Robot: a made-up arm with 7 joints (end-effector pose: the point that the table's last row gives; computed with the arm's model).
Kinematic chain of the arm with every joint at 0, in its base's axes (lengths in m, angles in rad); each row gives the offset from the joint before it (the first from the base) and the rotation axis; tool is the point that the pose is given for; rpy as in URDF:
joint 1: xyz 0 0 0.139 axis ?
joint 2: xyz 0 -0.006 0.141 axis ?
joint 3: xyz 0 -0.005 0.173 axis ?
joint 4: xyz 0 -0.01 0.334 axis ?
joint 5: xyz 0 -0.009 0.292 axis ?
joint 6: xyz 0 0 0.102 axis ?
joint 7: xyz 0 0 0.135 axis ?
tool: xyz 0 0 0 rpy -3.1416 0 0
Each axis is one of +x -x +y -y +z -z.
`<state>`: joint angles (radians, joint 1 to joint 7).
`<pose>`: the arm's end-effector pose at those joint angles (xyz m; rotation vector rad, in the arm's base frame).
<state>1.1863 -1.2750 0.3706 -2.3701 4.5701 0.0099 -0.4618</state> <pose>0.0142 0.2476 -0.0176 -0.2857 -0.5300 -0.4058</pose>
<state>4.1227 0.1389 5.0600 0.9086 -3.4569 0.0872 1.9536</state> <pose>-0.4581 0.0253 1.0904 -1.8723 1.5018 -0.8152</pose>
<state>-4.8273 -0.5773 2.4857 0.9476 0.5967 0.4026 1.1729</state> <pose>-0.3282 0.7107 0.7192 1.2522 0.4392 0.3388</pose>
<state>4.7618 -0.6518 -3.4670 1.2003 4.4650 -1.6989 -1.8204</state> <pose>-0.0477 -0.6816 0.5297 -1.6994 0.0597 -2.5502</pose>
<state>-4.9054 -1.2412 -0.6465 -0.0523 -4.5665 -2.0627 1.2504</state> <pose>-0.0892 0.8098 0.4949 -1.3211 -0.1210 2.3126</pose>
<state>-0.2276 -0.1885 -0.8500 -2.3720 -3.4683 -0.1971 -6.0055</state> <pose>-0.1927 -0.3594 0.3777 -0.5168 0.6870 0.8797</pose>
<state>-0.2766 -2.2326 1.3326 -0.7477 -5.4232 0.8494 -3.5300</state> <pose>-0.6588 0.0609 -0.4025 0.1655 0.3063 1.8470</pose>
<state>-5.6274 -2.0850 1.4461 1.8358 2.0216 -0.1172 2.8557</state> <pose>-0.5870 -0.1988 0.1528 -1.7393 -1.4640 -1.4687</pose>
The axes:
joint 1: -z
joint 2: +y
joint 3: -z
joint 4: +y
joint 5: -z
joint 6: +y
joint 7: -z

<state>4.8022 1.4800 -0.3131 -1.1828 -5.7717 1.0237 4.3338</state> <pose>0.2690 0.7196 0.6983 -0.0578 -1.9669 1.4613</pose>
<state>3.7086 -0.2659 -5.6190 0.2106 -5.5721 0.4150 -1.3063</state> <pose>0.2330 0.0241 1.2711 -0.8461 -2.7726 0.7634</pose>
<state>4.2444 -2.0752 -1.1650 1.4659 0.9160 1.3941 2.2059</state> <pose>-0.0468 -0.6375 0.2993 2.2852 -1.9631 0.1070</pose>
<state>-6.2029 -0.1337 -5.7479 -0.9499 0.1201 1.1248 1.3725</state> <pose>-0.3761 0.1425 1.1043 -1.5718 2.5514 0.1834</pose>
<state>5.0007 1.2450 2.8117 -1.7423 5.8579 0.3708 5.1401</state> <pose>0.0195 0.6153 -0.0383 0.5137 0.1061 -0.2647</pose>
